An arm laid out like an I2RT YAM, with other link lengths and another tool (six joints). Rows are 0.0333 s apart.
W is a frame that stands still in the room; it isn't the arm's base.
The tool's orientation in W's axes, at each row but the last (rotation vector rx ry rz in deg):
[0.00, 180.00, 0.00]
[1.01, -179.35, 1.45]
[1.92, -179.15, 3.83]
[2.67, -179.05, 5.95]
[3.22, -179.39, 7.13]
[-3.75, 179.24, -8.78]
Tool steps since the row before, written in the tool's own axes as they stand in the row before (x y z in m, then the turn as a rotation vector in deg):
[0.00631, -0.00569, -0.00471, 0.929, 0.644, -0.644]
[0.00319, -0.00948, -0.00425, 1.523, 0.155, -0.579]
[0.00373, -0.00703, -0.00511, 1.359, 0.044, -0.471]
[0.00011, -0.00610, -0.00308, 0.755, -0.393, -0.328]
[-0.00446, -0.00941, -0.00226, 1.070, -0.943, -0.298]
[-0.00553, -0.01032, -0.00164, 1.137, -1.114, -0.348]
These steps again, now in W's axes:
[-0.00631, -0.00569, 0.00471, -0.929, 0.644, 0.644]
[-0.00303, -0.00944, 0.00444, -1.518, 0.147, 0.594]
[-0.00351, -0.00688, 0.00546, -1.353, 0.035, 0.488]
[0.00012, -0.00588, 0.00348, -0.738, -0.392, 0.365]
[0.00481, -0.00904, 0.00296, -1.033, -0.954, 0.381]
[0.00593, -0.00987, 0.00268, -1.094, -1.122, 0.448]

